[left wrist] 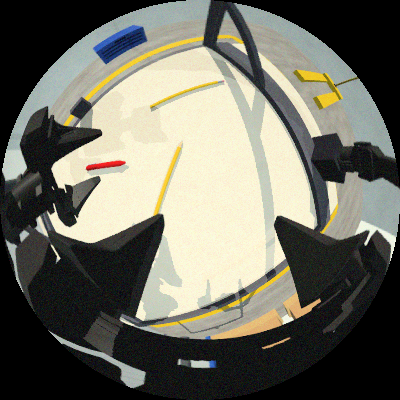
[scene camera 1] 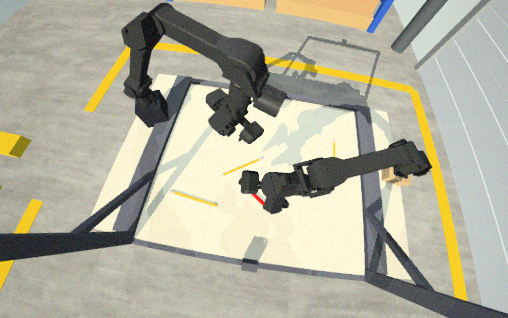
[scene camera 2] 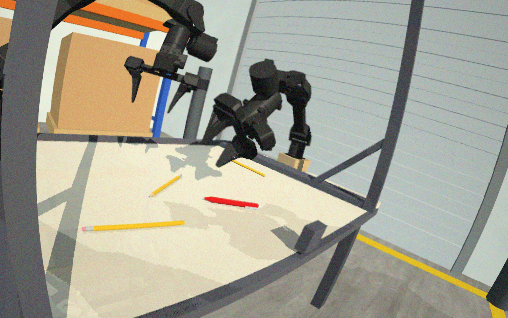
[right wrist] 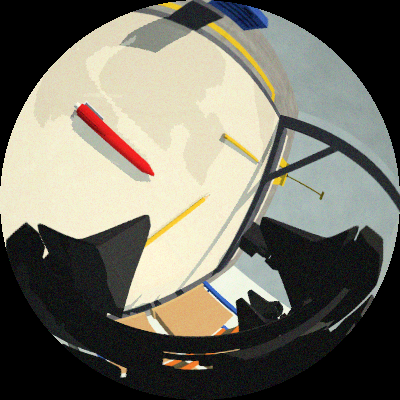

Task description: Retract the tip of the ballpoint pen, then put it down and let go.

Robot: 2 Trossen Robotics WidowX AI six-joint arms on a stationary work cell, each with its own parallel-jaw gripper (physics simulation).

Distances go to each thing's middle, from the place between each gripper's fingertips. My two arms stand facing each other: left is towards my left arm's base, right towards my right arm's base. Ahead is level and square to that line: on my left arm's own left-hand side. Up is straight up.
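Labels:
I see the red ballpoint pen (right wrist: 85, 111) 40 mm behind my right hand, 60 mm to the right of it and 100 mm below it. As for my left gripper, it is 160 mm to the left of the pen, 170 mm above the pen and 170 mm past it.

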